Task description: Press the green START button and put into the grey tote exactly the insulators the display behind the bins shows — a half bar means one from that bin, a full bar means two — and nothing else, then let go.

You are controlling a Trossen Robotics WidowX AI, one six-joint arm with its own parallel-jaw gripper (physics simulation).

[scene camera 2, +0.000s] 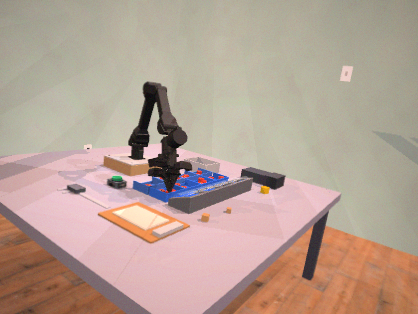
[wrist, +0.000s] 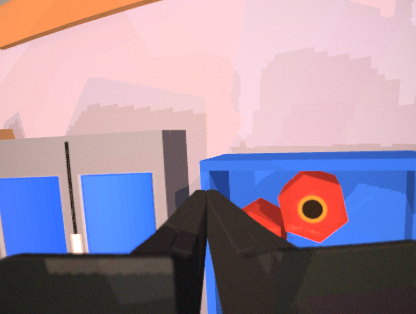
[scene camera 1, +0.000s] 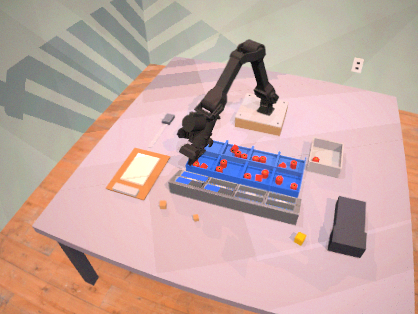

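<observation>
My gripper [scene camera 1: 191,160] [scene camera 2: 170,191] [wrist: 205,199] is shut and empty, its tips low at the end bin of the front row, beside two red insulators; one insulator [wrist: 312,209] shows its dark hole, the other is partly behind a finger. The blue bins [scene camera 1: 243,175] [wrist: 310,164] hold more red insulators. The grey display [scene camera 1: 235,202] [scene camera 2: 212,196] [wrist: 115,150] shows a long and a shorter blue bar on its left panel and a short one on the second. The grey tote [scene camera 1: 326,168] holds one red insulator [scene camera 1: 315,160]. The green START button [scene camera 2: 117,178] is hidden in scene camera 1.
A black block [scene camera 1: 350,227] [scene camera 2: 262,177] and yellow cube [scene camera 1: 300,238] [scene camera 2: 265,190] lie at the tote's side of the table. Two orange cubes [scene camera 1: 163,204] [scene camera 1: 195,217] lie before the display. An orange clipboard [scene camera 1: 154,177] [scene camera 2: 135,229] and small grey box [scene camera 1: 168,119] [scene camera 2: 76,188] lie left.
</observation>
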